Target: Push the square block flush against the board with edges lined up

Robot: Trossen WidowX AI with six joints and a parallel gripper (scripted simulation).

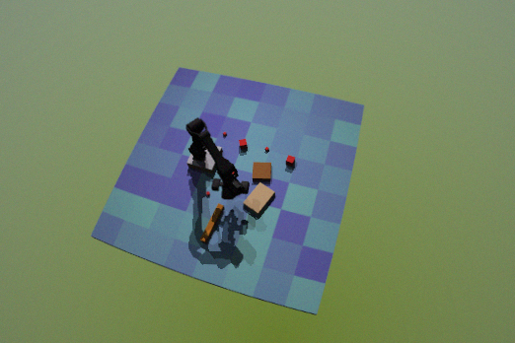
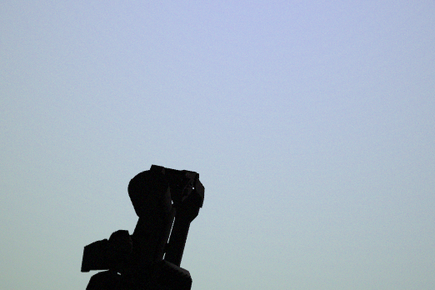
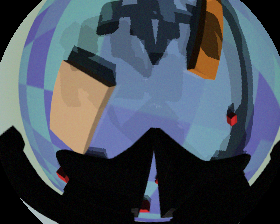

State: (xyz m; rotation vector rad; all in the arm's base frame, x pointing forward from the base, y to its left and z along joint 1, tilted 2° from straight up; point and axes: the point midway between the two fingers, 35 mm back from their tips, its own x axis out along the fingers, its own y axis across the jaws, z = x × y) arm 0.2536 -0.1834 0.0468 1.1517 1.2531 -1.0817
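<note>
Right now my gripper tip is 18 cm to the right of the dark brown square block, 11 cm short of it and 5 cm above it. The rest, counted from my gripper tip: thin red stick: 12 cm to the left, 6 cm below, 5 cm behind; then tan block: 14 cm ahead, 5 cm below, 2 cm to the left; then long orange board: 17 cm to the right, 7 cm behind, 5 cm below.
</note>
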